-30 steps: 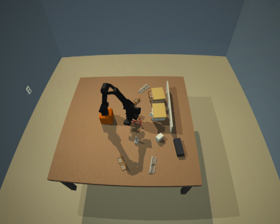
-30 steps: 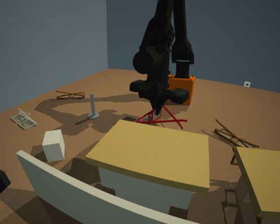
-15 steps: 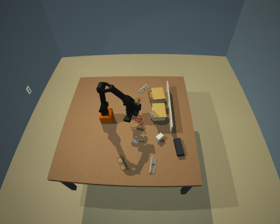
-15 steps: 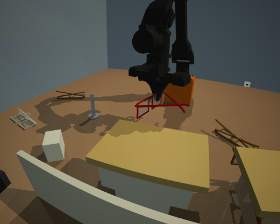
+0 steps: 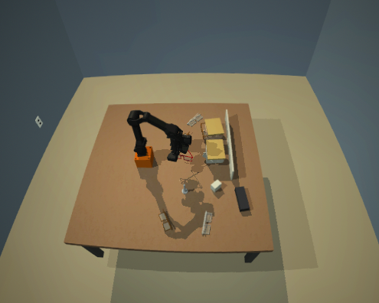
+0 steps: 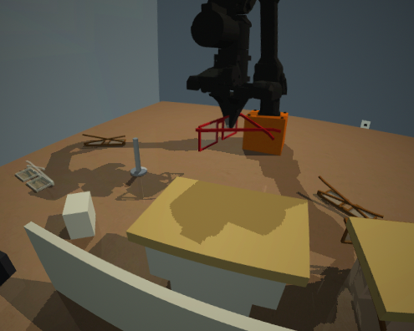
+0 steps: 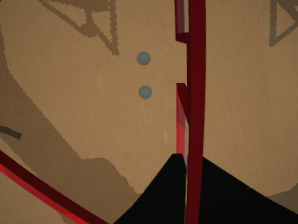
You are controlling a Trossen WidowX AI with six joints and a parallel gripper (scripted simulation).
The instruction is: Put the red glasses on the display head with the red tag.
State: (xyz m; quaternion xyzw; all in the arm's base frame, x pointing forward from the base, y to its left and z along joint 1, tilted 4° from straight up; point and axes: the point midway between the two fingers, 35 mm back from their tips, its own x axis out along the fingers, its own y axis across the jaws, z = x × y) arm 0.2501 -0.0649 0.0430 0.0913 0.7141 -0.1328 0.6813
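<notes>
Right now the grey post is 4 cm ahead of my gripper tip, 20 cm to the right of it and 10 cm below it. Also, from my gripper tip: white cube (25 cm ahead, 19 cm to the right, 9 cm below); black box (41 cm ahead, 29 cm to the right, 10 cm below); tall white panel (39 cm ahead, 16 cm to the left, 6 cm below).
</notes>
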